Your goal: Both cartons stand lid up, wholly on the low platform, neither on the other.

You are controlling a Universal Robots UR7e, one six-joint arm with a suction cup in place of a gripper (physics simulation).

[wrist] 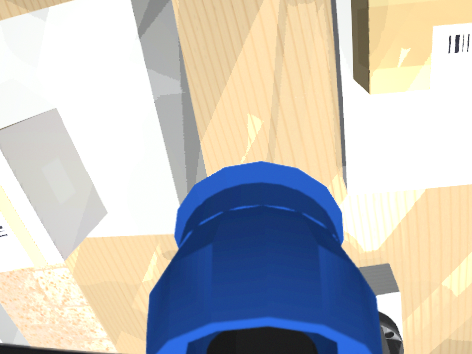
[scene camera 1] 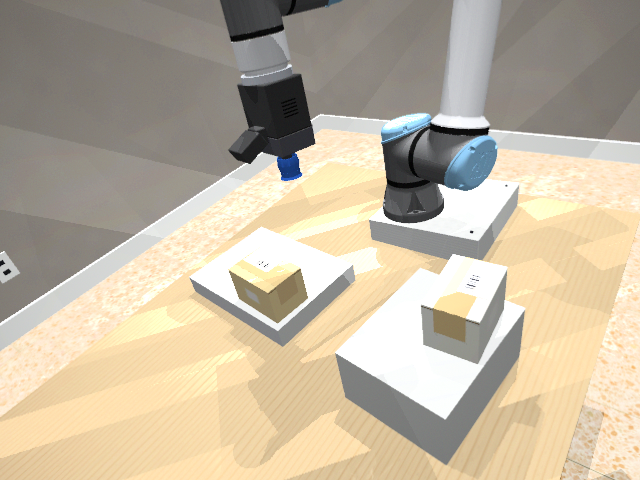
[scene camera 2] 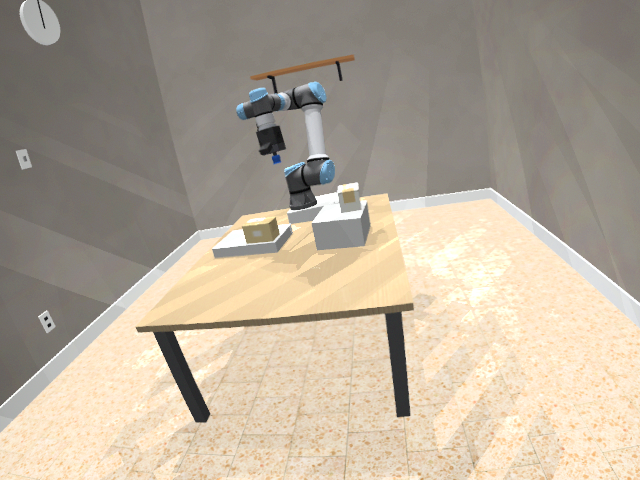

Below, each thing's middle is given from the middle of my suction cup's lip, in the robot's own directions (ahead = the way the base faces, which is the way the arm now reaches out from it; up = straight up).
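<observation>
The tall white block point(scene camera 1: 433, 399) is what I measure from first: my suction cup is now 32 cm above it, 5 cm past it and 22 cm to the right of it. Then there is the low white platform point(scene camera 1: 325, 276), which, counted from my suction cup, is 22 cm to the right, 2 cm behind and 36 cm below.
</observation>
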